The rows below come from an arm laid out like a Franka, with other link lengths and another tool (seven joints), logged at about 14 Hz.
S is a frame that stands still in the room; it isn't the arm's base.
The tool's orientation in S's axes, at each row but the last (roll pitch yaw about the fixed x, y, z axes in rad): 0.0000 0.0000 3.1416; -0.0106 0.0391 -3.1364; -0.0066 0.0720 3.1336; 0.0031 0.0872 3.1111; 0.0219 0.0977 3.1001; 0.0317 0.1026 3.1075; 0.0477 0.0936 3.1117
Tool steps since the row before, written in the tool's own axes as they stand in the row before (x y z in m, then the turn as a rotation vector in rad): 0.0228 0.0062 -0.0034 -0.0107 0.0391 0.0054; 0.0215 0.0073 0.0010 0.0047 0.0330 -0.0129; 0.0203 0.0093 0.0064 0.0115 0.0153 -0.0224; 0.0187 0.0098 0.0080 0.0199 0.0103 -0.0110; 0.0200 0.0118 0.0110 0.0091 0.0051 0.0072; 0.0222 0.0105 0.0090 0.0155 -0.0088 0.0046; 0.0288 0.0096 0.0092 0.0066 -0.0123 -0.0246
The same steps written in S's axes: -0.0228 -0.0062 -0.0034 0.0107 -0.0391 0.0054; -0.0215 -0.0074 0.0001 -0.0040 -0.0329 -0.0134; -0.0208 -0.0092 0.0049 -0.0100 -0.0151 -0.0233; -0.0196 -0.0092 0.0064 -0.0192 -0.0098 -0.0127; -0.0215 -0.0107 0.0093 -0.0100 -0.0045 0.0064; -0.0234 -0.0094 0.0070 -0.0155 0.0095 0.0027; -0.0298 -0.0083 0.0069 -0.0039 0.0112 -0.0257
